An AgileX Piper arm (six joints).
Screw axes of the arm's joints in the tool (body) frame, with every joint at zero. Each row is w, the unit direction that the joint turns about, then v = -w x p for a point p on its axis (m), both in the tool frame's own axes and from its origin. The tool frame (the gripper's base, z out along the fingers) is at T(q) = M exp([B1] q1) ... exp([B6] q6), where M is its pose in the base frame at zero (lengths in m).
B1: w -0.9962 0 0.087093 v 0 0.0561 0
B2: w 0 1 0 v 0.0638 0 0.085
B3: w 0 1 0 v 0.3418 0 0.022
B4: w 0 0 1 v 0 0 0
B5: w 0 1 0 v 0.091 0 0
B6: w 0 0 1 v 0 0 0
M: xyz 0.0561 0 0.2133 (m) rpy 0 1.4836 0 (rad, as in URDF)
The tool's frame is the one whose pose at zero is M.
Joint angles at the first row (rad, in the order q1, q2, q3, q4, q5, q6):
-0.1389 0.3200 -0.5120 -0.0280 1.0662 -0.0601
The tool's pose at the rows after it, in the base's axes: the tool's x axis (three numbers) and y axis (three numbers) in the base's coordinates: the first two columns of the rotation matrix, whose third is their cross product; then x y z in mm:
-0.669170 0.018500 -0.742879 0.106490 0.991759 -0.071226 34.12 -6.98 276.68
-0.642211 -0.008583 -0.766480 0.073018 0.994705 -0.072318 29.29 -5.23 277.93
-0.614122 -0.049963 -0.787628 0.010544 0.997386 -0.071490 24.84 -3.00 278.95
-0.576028 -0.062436 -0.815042 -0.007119 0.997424 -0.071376 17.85 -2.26 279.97
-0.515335 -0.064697 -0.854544 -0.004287 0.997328 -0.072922 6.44 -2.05 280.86
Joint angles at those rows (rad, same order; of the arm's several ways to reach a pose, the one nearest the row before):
-0.1380 0.2636 -0.5120 -0.0279 1.0644 -0.0603
-0.1015 0.2297 -0.5120 -0.0281 1.0620 -0.0600
-0.0373 0.1984 -0.5120 -0.0261 1.0597 -0.0601
-0.0169 0.1531 -0.5120 -0.0247 1.0590 -0.0601
-0.0145 0.0806 -0.5120 -0.0247 1.0590 -0.0602

